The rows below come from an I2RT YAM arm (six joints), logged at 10 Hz.
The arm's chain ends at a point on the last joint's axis. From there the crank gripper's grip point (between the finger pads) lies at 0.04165 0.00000 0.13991 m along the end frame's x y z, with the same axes.
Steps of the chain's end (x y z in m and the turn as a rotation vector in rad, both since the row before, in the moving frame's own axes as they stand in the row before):
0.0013, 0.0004, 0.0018, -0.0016, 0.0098, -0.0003
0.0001, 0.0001, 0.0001, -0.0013, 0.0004, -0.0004
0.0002, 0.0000, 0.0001, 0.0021, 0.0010, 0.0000
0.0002, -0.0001, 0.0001, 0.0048, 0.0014, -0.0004
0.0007, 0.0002, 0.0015, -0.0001, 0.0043, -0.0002
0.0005, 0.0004, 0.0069, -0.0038, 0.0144, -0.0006
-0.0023, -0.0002, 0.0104, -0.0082, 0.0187, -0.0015
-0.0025, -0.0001, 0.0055, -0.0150, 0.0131, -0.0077
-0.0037, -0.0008, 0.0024, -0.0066, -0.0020, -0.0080
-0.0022, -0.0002, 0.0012, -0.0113, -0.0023, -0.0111
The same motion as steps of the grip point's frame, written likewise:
0.0027, 0.0006, 0.0014, -0.0016, 0.0098, -0.0003
0.0002, 0.0003, 0.0001, -0.0013, 0.0004, -0.0004
0.0003, -0.0003, 0.0001, 0.0021, 0.0010, 0.0000
0.0004, -0.0008, 0.0000, 0.0048, 0.0014, -0.0004
0.0013, 0.0002, 0.0013, -0.0001, 0.0043, -0.0002
0.0025, 0.0009, 0.0063, -0.0038, 0.0144, -0.0006
0.0003, 0.0009, 0.0096, -0.0082, 0.0187, -0.0015
-0.0007, 0.0017, 0.0049, -0.0150, 0.0131, -0.0077
-0.0040, -0.0002, 0.0025, -0.0066, -0.0020, -0.0080
-0.0025, 0.0009, 0.0013, -0.0113, -0.0023, -0.0111

